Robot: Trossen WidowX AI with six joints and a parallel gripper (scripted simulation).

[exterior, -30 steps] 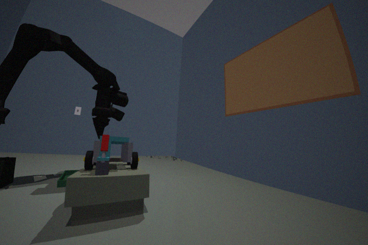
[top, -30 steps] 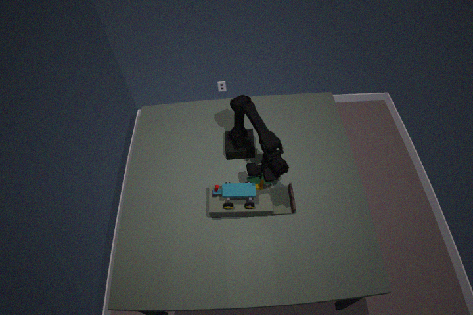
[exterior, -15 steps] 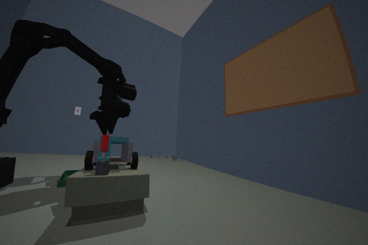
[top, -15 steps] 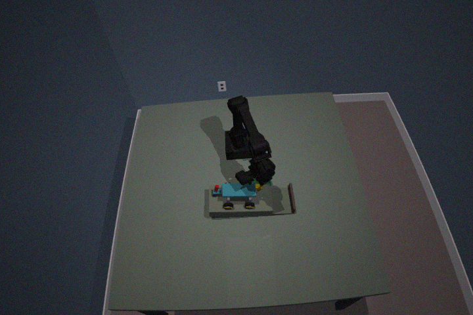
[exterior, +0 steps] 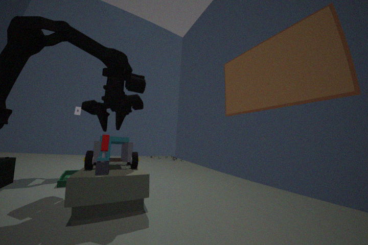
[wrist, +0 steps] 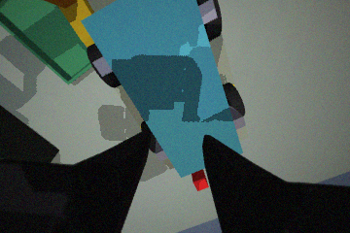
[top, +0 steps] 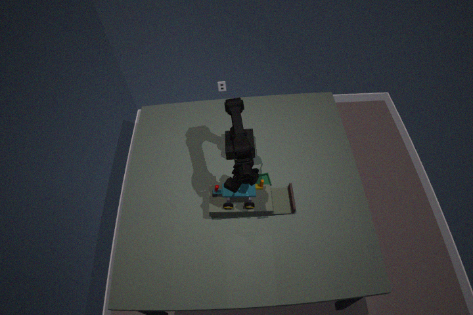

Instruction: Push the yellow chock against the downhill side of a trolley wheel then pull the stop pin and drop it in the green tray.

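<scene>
Right now the red-headed stop pin is 10 cm to the right of my gripper tip, 5 cm below it and 2 cm behind it. The rest, counted from my gripper tip: blue trolley (7 cm below, 1 cm ahead); then grey ramp (13 cm below, 1 cm to the left, 1 cm ahead); then yellow chock (11 cm to the left, 10 cm below, 3 cm behind).
</scene>
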